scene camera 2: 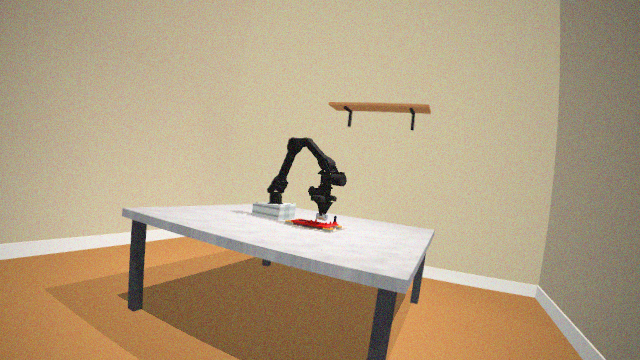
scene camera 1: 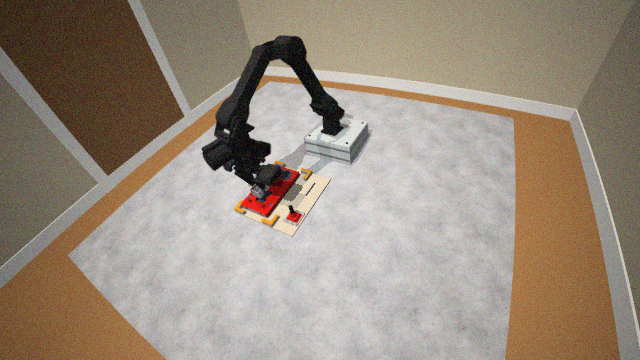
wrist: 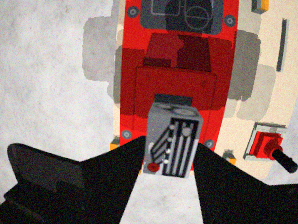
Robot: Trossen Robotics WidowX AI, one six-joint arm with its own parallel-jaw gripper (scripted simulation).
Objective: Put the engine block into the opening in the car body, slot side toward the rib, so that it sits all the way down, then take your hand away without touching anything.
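Observation:
There's a grey engine block here, and my gripper is carrying it. You'd find that gripper in the wrist view as well. I can see a red car body too.

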